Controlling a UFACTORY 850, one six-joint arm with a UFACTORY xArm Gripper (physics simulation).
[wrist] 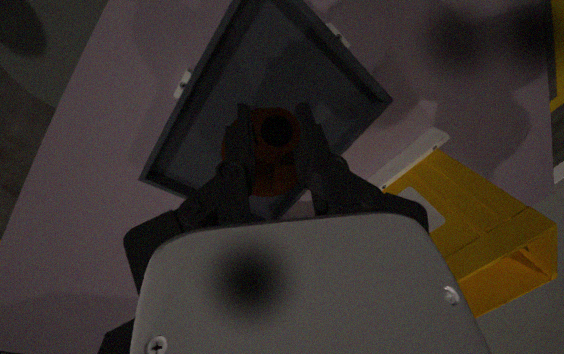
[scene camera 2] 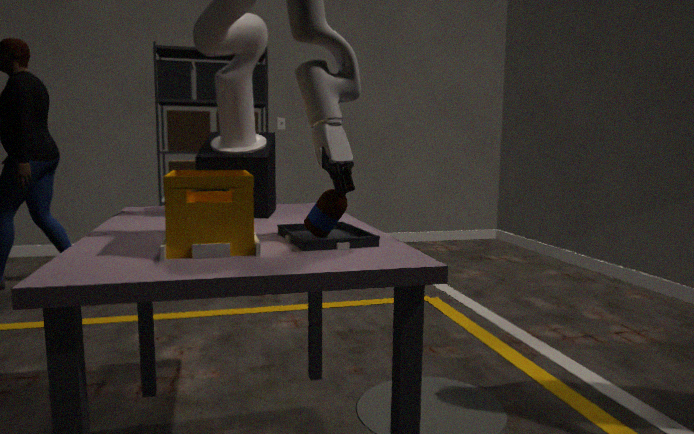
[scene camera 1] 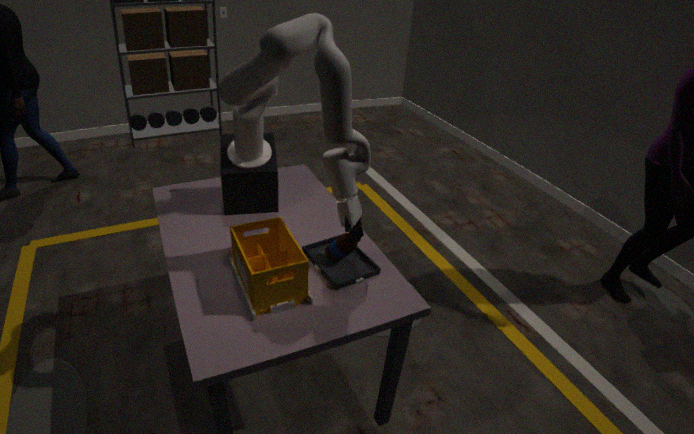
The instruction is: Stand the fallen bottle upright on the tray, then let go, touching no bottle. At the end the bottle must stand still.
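The brown bottle [scene camera 1: 335, 250] [scene camera 2: 324, 217] [wrist: 265, 188] with a blue band is tilted, its base low over the dark tray [scene camera 1: 354, 267] [scene camera 2: 360, 239] [wrist: 270, 65] and its neck up to the right in both scene views. Whether its lower edge touches the tray floor is too dark to tell. My gripper [scene camera 1: 355, 231] [scene camera 2: 344, 188] [wrist: 271, 122] is shut on the bottle's neck, with a finger on each side of it. In the wrist view the round mouth shows between the fingertips. The fingers hide part of the neck.
A yellow crate [scene camera 1: 281, 292] [scene camera 2: 209, 225] [wrist: 480, 215] with inner dividers stands left of the tray in the scene views, on the pink table [scene camera 1: 230, 348] [scene camera 2: 127, 273]. The black robot pedestal [scene camera 1: 249, 189] is behind it. People stand beyond the table.
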